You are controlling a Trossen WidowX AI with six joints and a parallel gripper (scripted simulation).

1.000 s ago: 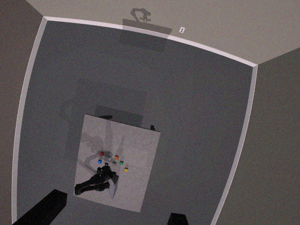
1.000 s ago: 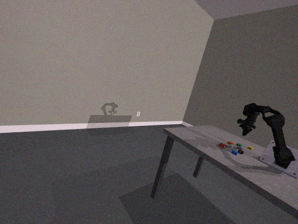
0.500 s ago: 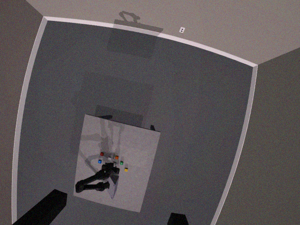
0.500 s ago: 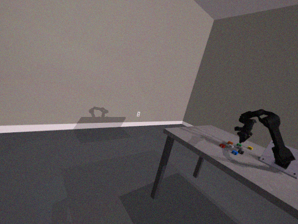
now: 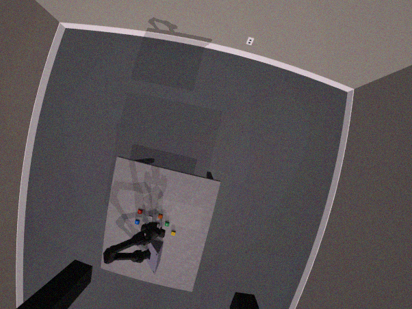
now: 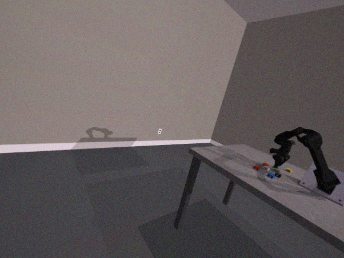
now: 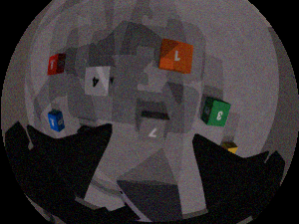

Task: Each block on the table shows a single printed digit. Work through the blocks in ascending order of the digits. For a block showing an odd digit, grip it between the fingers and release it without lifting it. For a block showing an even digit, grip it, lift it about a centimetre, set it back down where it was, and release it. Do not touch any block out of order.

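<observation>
The red block lies 70 mm ahead of my gripper tip, 170 mm to the left of it and 30 mm below it. The rest, counted from my gripper tip: dark block 50 mm behind, 90 mm to the left, 30 mm below; green block 30 mm ahead, 80 mm to the right, 30 mm below; orange block 80 mm ahead, 10 mm to the right, 30 mm below.
</observation>
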